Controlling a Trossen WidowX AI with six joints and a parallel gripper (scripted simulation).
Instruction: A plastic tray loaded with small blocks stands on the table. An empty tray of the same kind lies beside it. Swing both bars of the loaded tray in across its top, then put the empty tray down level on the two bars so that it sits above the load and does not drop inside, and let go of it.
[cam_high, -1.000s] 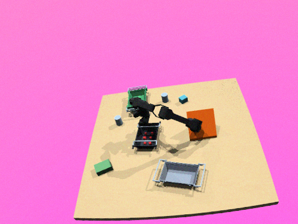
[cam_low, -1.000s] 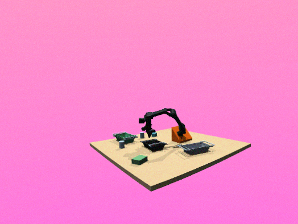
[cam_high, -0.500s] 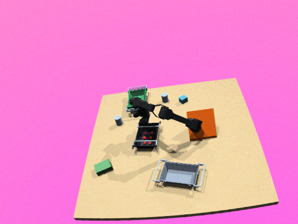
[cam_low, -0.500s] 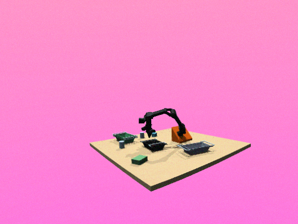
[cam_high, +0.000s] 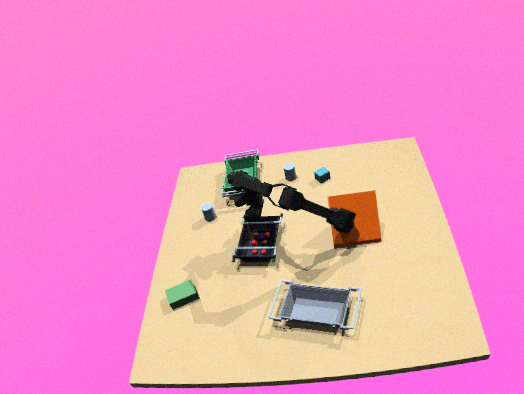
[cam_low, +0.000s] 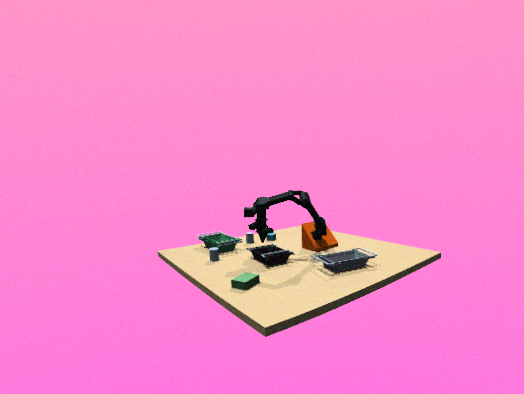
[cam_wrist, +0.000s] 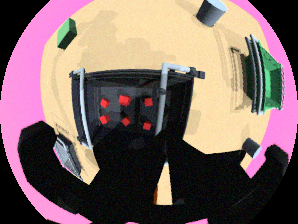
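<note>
My gripper tip is 26 cm past the grey tray, 44 cm to the right of it and 4 cm above it. Round my gripper tip: green block (29 cm ahead, 36 cm to the left, 7 cm below); blue cube (26 cm behind, 34 cm to the right, 7 cm below).
</note>
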